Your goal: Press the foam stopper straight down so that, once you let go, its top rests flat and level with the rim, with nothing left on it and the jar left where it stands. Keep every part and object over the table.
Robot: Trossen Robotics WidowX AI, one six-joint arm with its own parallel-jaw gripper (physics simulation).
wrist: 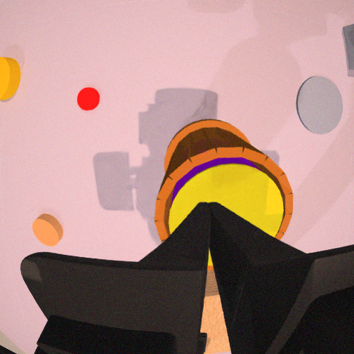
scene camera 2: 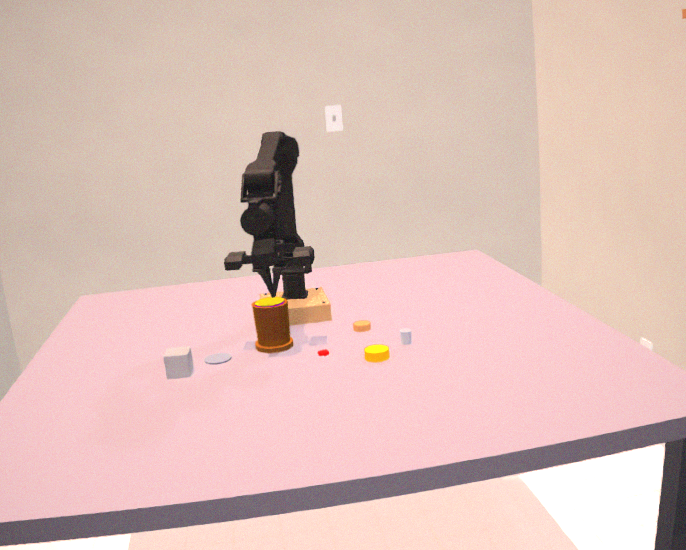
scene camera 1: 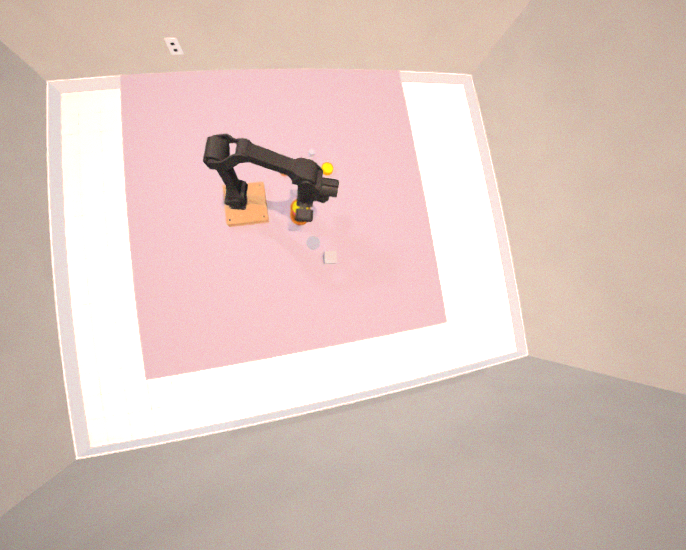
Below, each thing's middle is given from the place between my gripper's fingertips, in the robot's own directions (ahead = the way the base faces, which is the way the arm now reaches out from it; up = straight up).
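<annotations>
From my hand: grey cube [scene camera 2: 178, 361], 20 cm to the right, 12 cm ahead, 9 cm below; flat grey disc [wrist: 317, 101], 13 cm to the right, 5 cm ahead, 12 cm below; brown jar [scene camera 2: 271, 316], 6 cm below, 1 cm behind, 1 cm to the right.
</annotations>
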